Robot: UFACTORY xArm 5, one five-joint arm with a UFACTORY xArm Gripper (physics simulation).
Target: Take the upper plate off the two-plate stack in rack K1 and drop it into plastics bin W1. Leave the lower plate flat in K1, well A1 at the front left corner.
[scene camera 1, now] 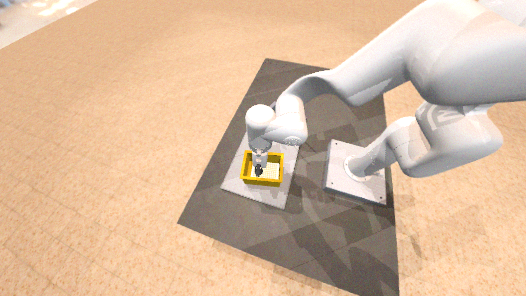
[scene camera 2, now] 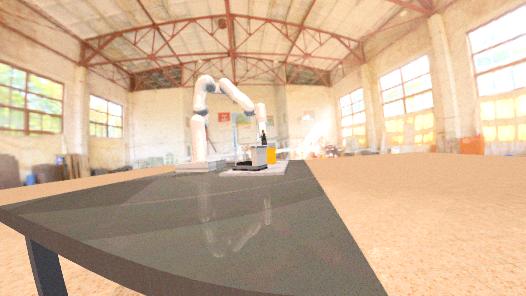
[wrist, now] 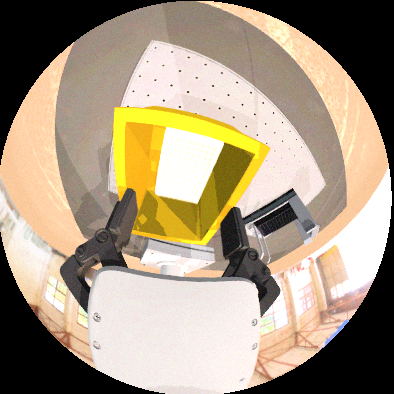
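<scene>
A yellow bin (scene camera 1: 262, 183) (scene camera 2: 271, 156) (wrist: 187, 119) stands on the light board; I take it to be W1. A white gridded plate (scene camera 1: 272, 170) (wrist: 187, 165) lies inside the bin, low down near its floor. My gripper (scene camera 1: 258, 172) (scene camera 2: 264, 142) (wrist: 182, 207) is open and empty, above the bin, with its two black fingers wide apart in the wrist view. The plate is apart from the fingers. I cannot make out rack K1 or its lower plate in any view; the arm hides part of the board in the first scene view.
The light board (scene camera 1: 232, 186) (scene camera 2: 280, 170) (wrist: 210, 82) has a grid of holes. A device with a grey upright (scene camera 2: 259, 156) (wrist: 302, 220) and a black base (scene camera 2: 244, 167) stands near the bin. The arm's base plate (scene camera 1: 340, 150) (scene camera 2: 192, 167) is on the dark table (scene camera 1: 300, 230) (scene camera 2: 200, 215).
</scene>
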